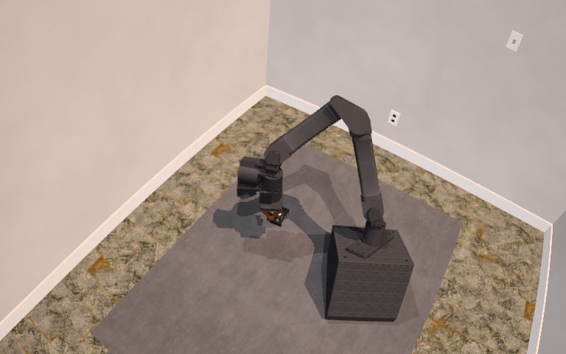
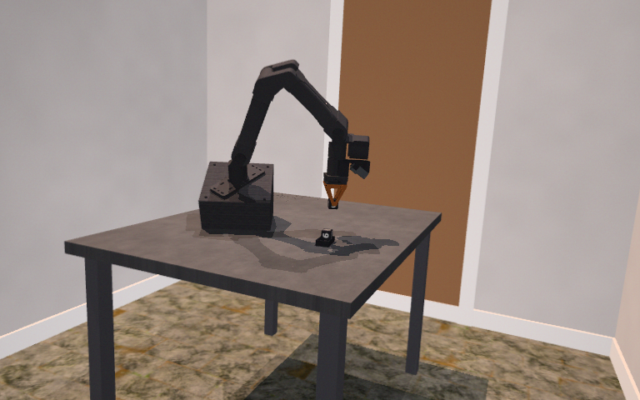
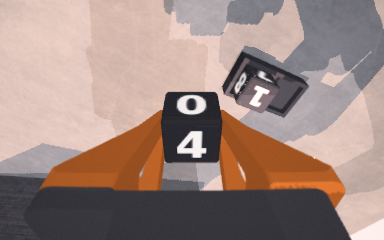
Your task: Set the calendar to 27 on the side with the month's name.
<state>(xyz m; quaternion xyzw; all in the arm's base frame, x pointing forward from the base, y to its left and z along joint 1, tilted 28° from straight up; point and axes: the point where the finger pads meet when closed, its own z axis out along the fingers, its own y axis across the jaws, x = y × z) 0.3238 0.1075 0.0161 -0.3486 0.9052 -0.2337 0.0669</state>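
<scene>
My gripper is now 90 mm above the black digit cube, 60 mm to the left of it and 20 mm short of it. Round my hand: black tray: 110 mm below, 80 mm to the right, 20 mm ahead; then black cube: right at my hand.
</scene>
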